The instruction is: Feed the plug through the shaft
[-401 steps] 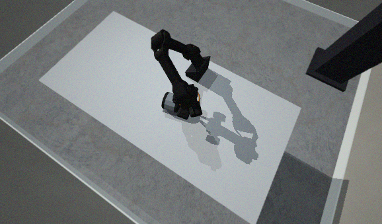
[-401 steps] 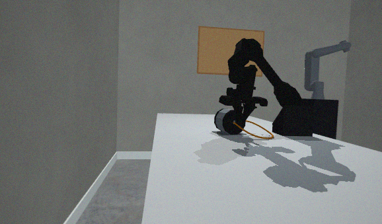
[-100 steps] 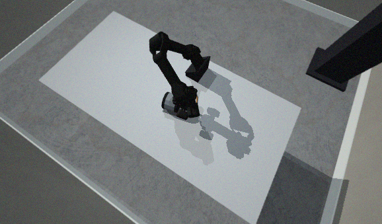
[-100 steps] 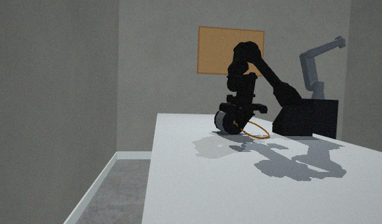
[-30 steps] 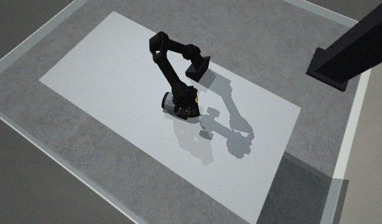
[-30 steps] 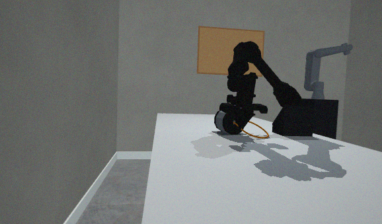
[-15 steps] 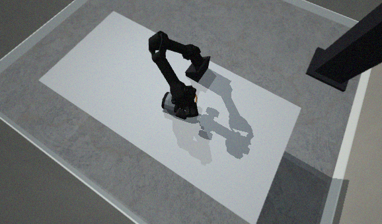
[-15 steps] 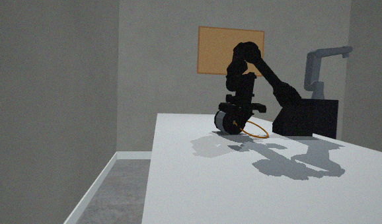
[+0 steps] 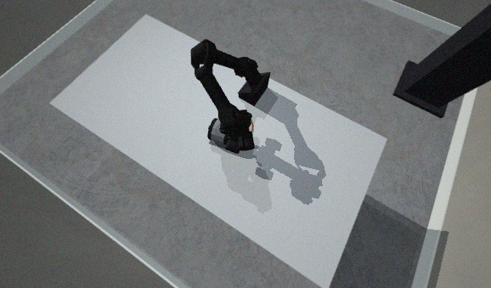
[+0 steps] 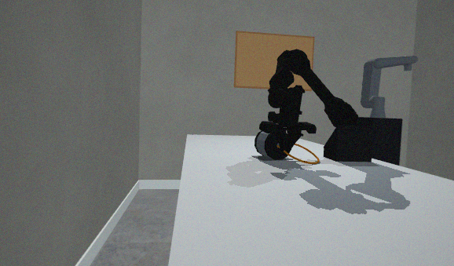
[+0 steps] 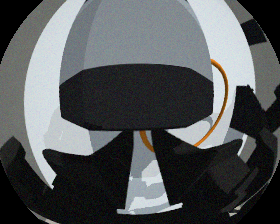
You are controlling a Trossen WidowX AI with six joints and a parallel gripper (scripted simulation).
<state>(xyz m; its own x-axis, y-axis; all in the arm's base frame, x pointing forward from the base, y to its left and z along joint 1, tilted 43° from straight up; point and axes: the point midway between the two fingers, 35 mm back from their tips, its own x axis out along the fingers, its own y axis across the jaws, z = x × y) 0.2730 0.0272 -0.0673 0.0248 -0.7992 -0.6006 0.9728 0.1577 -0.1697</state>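
Now: the plug 12 cm to the right of my hand, 3 cm ahead of it and 2 cm below it.
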